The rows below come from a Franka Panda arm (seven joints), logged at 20 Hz.
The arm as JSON. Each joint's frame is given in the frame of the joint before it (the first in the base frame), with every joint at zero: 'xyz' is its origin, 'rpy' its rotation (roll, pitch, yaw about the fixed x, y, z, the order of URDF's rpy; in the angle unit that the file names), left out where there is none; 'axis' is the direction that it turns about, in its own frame. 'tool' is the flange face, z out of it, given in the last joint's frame.
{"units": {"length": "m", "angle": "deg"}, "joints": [
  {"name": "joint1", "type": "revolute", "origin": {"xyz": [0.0, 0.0, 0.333]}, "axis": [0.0, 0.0, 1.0]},
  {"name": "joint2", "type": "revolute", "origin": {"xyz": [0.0, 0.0, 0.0]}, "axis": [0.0, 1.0, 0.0]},
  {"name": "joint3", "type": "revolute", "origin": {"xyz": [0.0, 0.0, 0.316]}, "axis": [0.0, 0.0, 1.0]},
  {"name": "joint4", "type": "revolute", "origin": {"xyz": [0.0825, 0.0, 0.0]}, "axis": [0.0, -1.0, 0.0]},
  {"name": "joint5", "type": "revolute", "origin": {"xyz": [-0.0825, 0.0, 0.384]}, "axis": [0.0, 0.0, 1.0]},
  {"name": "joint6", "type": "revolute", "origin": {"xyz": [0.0, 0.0, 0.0]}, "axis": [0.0, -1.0, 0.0]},
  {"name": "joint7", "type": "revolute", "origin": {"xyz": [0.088, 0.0, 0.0]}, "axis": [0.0, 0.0, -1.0]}
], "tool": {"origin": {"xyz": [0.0, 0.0, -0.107], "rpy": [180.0, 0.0, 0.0]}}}
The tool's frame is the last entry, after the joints.
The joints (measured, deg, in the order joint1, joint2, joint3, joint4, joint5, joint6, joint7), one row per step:
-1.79 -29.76 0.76 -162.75 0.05 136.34 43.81
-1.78 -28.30 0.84 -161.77 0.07 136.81 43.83
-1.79 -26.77 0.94 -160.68 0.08 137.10 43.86
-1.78 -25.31 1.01 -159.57 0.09 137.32 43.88
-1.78 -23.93 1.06 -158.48 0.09 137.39 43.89
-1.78 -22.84 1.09 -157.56 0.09 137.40 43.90
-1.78 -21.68 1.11 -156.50 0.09 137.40 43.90
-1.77 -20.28 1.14 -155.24 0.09 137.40 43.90
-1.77 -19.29 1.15 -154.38 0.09 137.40 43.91
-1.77 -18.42 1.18 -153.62 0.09 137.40 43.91
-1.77 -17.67 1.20 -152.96 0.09 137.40 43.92
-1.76 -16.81 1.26 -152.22 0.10 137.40 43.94
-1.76 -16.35 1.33 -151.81 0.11 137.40 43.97
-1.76 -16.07 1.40 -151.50 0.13 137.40 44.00
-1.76 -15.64 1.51 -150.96 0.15 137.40 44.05
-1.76 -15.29 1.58 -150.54 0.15 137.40 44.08
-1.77 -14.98 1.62 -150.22 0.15 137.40 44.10
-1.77 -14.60 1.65 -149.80 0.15 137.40 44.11
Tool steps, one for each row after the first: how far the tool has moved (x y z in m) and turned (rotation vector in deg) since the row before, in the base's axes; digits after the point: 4 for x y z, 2 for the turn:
0.0064 0.0004 -0.0008 -0.01 0.01 0.06
0.0067 0.0004 -0.0009 -0.01 0.15 0.05
0.0067 0.0004 -0.0006 0.00 0.13 0.06
0.0063 0.0003 -0.0007 0.01 0.22 0.04
0.0052 0.0002 -0.0003 0.01 0.16 0.02
0.0060 0.0001 0.0001 0.01 0.10 0.03
0.0072 0.0002 -0.0002 0.02 0.14 0.05
0.0049 0.0000 -0.0005 0.02 0.13 0.01
0.0043 0.0002 -0.0004 0.01 0.11 0.03
0.0038 0.0001 -0.0004 0.01 0.09 0.01
0.0042 0.0005 -0.0007 0.01 0.12 0.04
0.0023 0.0005 -0.0003 0.00 0.05 0.03
0.0018 0.0005 0.0003 0.00 -0.03 0.03
0.0031 0.0008 0.0009 0.00 -0.11 0.05
0.0024 0.0005 0.0005 -0.01 -0.07 0.04
0.0018 0.0002 0.0001 0.00 -0.01 0.01
0.0024 0.0002 0.0003 0.00 -0.04 0.02

